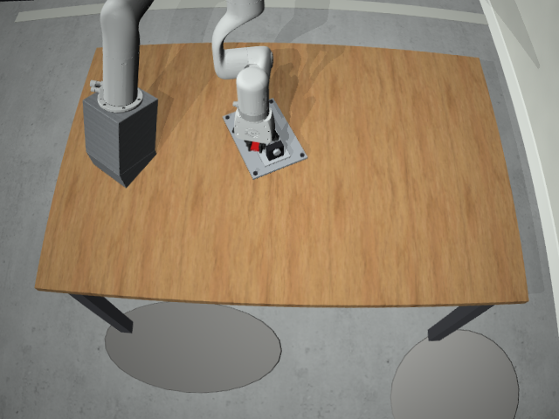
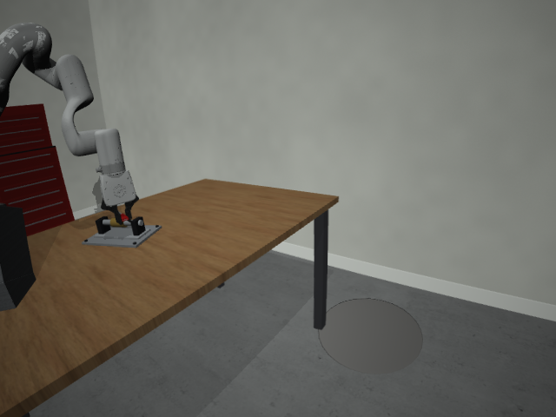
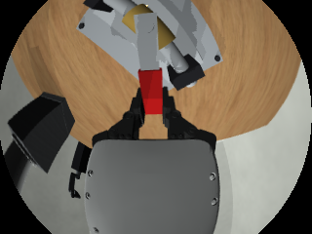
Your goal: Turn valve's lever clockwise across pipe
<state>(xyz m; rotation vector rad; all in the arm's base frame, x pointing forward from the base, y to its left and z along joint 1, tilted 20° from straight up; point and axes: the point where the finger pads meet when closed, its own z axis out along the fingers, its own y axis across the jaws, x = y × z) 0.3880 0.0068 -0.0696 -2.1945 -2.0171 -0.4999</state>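
Now: hand 50 mm to the right of the valve lever.
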